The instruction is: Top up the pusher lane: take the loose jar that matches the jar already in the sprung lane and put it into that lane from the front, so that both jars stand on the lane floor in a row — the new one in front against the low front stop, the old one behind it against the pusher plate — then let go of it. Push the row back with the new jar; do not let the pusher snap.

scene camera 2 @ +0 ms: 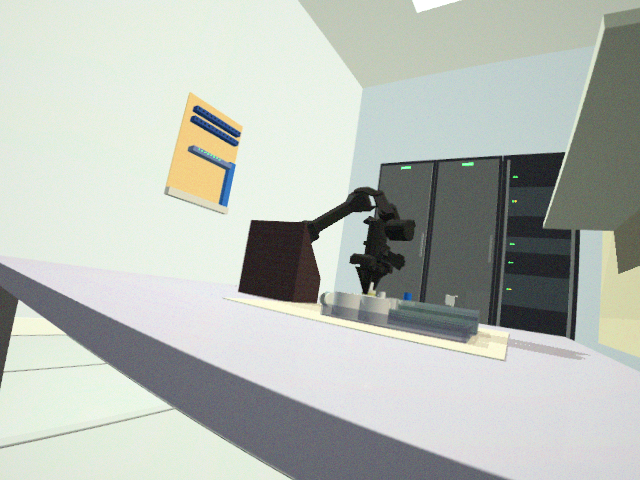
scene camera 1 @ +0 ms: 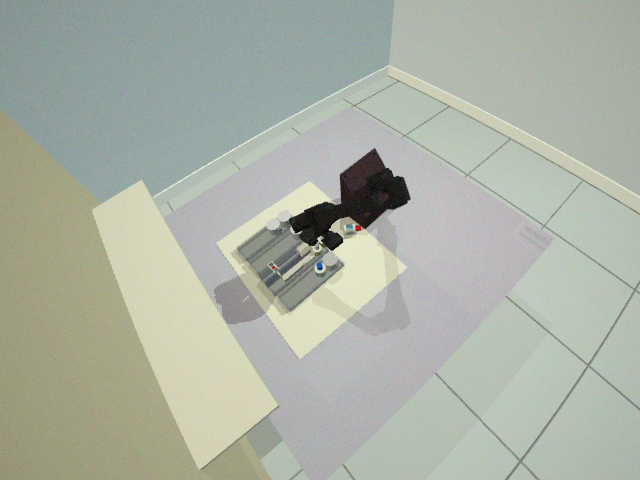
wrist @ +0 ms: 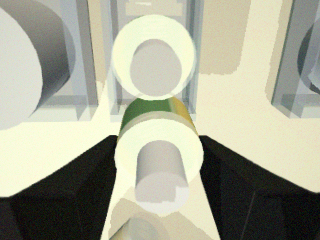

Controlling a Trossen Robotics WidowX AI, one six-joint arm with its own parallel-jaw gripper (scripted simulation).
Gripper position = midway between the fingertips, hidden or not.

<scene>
In view: the gripper (scene camera 2: 368,294), a cream jar (wrist: 158,151) and a cream jar (wrist: 154,57).
The gripper is seen too in the wrist view (wrist: 157,143).
</scene>
